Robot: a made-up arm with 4 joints. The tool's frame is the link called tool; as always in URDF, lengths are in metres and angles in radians. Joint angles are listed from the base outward.
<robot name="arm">
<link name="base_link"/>
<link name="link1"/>
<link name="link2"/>
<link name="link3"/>
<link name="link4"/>
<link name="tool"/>
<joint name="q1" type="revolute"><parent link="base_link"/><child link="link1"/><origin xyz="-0.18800 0.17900 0.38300" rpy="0.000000 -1.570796 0.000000"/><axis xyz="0 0 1"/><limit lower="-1.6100" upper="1.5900"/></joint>
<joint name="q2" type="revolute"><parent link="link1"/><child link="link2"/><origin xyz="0.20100 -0.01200 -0.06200" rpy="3.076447 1.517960 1.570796"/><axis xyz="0 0 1"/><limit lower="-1.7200" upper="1.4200"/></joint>
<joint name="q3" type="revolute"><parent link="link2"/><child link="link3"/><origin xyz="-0.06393 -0.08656 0.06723" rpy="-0.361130 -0.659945 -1.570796"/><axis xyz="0 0 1"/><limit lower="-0.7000" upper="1.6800"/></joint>
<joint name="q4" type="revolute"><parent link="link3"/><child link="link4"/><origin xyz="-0.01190 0.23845 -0.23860" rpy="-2.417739 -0.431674 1.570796"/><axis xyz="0 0 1"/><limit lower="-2.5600" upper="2.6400"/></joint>
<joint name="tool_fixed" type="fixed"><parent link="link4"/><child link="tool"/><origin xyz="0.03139 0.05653 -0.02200" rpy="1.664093 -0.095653 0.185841"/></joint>
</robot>
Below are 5 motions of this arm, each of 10 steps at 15 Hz.
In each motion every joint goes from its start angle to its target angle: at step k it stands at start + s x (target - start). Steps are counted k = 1, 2, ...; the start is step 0. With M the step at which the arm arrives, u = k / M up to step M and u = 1 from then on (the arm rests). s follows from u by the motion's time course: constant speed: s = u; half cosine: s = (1 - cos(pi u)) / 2; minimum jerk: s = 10 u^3 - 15 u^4 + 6 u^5.
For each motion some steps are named. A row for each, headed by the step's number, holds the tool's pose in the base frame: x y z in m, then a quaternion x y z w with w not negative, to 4 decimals.
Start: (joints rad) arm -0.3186 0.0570 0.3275 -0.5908
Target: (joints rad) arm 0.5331 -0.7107 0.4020 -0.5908
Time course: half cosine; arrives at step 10
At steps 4, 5, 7, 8, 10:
4: -0.0596 0.3762 0.3431 0.1374 -0.2385 0.1308 0.9524
5: -0.0875 0.3687 0.3128 0.0807 -0.1770 0.1353 0.9715
7: -0.1405 0.3459 0.2680 -0.0314 -0.0617 0.1212 0.9902
8: -0.1599 0.3360 0.2554 -0.0742 -0.0201 0.1083 0.9912
10: -0.1763 0.3274 0.2462 -0.1110 0.0147 0.0939 0.9893

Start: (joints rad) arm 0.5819 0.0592 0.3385 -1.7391
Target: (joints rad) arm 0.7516 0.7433 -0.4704 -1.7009
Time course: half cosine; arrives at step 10
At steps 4, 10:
4: 0.0430 0.3133 0.3111 -0.1609 -0.7523 0.3277 0.5484
10: 0.1666 0.2508 0.3610 -0.3205 -0.7735 0.2796 0.4699

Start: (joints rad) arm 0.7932 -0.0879 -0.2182 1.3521
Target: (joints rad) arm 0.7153 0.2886 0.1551 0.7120
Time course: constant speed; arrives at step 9
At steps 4, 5, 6, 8, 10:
4: -0.0676 0.1787 0.1960 -0.2463 0.5095 -0.2046 0.7987
5: -0.0489 0.1910 0.1966 -0.2580 0.4632 -0.1609 0.8325
6: -0.0310 0.2047 0.1985 -0.2675 0.4141 -0.1167 0.8622
8: 0.0017 0.2354 0.2060 -0.2799 0.3085 -0.0277 0.9087
10: 0.0160 0.2522 0.2116 -0.2827 0.2526 0.0165 0.9252

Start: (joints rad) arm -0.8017 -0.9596 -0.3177 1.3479
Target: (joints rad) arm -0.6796 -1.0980 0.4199 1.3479
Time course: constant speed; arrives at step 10
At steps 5, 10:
5: -0.3799 0.2736 0.4806 0.1809 0.8971 0.2927 0.2772
10: -0.3434 0.2892 0.5410 0.2399 0.8287 0.3744 0.3398

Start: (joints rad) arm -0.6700 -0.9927 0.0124 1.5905
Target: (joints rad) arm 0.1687 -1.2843 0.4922 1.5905
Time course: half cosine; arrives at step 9
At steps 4, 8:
4: -0.3677 0.3111 0.4832 0.1147 0.9608 0.1526 0.2009
8: -0.3516 0.3823 0.4668 0.0978 0.9683 0.0113 0.2298

